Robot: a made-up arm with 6 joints. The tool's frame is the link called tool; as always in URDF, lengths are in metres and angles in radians. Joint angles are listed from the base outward. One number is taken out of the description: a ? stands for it. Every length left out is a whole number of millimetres.
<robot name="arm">
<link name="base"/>
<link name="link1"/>
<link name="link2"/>
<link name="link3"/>
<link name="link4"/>
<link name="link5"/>
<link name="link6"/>
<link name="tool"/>
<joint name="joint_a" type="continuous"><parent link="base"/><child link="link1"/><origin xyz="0 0 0.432"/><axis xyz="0 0 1"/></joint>
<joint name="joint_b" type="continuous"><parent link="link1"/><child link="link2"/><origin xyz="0 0 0"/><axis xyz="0 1 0"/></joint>
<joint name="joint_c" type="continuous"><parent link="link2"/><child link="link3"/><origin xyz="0 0 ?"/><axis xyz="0 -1 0"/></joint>
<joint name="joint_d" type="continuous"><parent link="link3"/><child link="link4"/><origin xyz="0.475 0 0"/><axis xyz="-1 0 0"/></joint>
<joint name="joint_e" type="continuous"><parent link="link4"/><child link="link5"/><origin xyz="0 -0.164 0"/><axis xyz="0 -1 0"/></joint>
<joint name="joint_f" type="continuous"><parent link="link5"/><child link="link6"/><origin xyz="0 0 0"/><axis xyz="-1 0 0"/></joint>
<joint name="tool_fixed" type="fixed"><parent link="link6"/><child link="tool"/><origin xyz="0 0 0"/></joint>
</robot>
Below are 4 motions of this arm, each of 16 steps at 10 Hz.
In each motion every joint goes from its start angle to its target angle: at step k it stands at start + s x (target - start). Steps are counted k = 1, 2, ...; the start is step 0. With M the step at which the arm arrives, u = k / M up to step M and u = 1 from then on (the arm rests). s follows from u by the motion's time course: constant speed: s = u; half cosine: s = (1 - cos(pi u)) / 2; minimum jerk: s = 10 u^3 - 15 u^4 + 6 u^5.
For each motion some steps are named. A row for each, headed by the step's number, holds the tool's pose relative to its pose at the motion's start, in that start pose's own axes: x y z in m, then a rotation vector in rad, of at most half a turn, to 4 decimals.
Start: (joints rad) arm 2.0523 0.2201 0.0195 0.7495 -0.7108 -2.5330
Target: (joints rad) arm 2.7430 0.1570 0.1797 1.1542 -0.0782 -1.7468
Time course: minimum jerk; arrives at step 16
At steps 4, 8, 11, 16:
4: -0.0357 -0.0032 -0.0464 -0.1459 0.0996 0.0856
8: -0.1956 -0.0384 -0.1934 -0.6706 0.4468 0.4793
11: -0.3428 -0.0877 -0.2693 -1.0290 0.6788 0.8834
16: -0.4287 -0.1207 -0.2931 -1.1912 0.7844 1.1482

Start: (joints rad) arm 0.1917 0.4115 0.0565 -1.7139 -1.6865 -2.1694
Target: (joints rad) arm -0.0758 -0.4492 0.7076 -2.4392 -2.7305 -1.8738
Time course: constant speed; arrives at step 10
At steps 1, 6, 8, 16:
1: 0.0104 -0.1020 -0.0242 -0.1942 -0.0141 -0.1176
6: 0.1241 -0.6741 0.0447 -1.1831 -0.3910 -0.6423
8: 0.2079 -0.8920 0.1772 -1.5347 -0.6988 -0.8216
16: 0.3152 -1.0725 0.3695 -1.8157 -1.1063 -0.9838

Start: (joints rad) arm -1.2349 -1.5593 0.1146 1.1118 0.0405 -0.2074
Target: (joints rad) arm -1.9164 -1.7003 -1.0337 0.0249 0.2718 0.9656
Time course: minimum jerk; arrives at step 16
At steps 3, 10, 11, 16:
3: 0.0002 0.0399 0.0106 -0.0353 0.0170 0.0413
10: -0.1922 0.5473 -0.0126 -0.5206 0.3758 0.4245
11: -0.2478 0.6022 -0.0290 -0.5941 0.4477 0.4504
16: -0.3678 0.6933 -0.0572 -0.7405 0.5996 0.4827

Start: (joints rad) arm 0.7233 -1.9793 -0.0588 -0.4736 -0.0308 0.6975
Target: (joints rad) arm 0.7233 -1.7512 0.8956 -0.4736 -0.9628 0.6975
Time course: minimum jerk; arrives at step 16
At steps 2, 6, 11, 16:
2: 0.0045 -0.0014 0.0057 -0.0002 0.0001 0.0070
6: 0.0688 -0.0231 0.0968 -0.0144 0.0024 0.1193
11: 0.1494 -0.0635 0.2693 -0.1080 0.0177 0.3363
16: 0.1605 -0.0746 0.3170 -0.1556 0.0282 0.3981

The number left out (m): 1.054
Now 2 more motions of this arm.
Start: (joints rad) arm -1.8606 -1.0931 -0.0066 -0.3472 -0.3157 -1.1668
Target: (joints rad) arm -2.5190 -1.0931 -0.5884 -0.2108 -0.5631 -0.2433
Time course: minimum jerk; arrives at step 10
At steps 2, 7, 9, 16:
2: 0.0011 -0.0091 -0.0253 -0.0836 -0.0199 -0.0531
7: 0.0155 -0.1864 -0.3062 -1.0042 -0.0848 -0.8987
9: 0.0165 -0.2296 -0.3510 -1.1223 -0.0437 -1.0895
16: 0.0165 -0.2321 -0.3534 -1.1280 -0.0408 -1.1001

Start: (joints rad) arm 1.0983 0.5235 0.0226 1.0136 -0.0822 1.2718
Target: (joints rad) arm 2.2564 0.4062 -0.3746 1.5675 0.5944 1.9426
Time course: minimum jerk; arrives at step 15
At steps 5, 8, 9, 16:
5: -0.0454 -0.1463 0.2086 -0.3805 -0.2140 -0.2568
8: -0.2346 -0.2877 0.5564 -0.9795 -0.5358 -0.7777
9: -0.3245 -0.3021 0.6638 -1.1662 -0.6357 -0.9817
16: -0.5966 -0.2561 0.8934 -1.5910 -0.8806 -1.5885

